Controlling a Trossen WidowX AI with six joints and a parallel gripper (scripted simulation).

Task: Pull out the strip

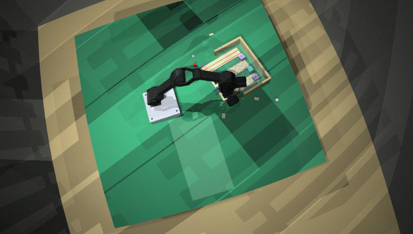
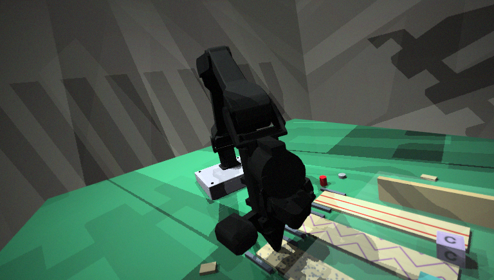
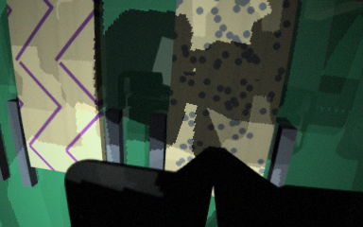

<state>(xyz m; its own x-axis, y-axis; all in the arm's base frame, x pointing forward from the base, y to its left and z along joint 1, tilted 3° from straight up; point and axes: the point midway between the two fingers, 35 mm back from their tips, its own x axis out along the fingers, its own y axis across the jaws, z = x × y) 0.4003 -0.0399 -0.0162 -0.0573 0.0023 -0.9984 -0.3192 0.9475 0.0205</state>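
Right now my gripper tip is 90 mm short of the dotted strip and 30 mm to the right of it. Also, from my gripper tip: red cylinder (130 mm behind, 220 mm to the left); then grey disc (130 mm behind, 280 mm to the left).
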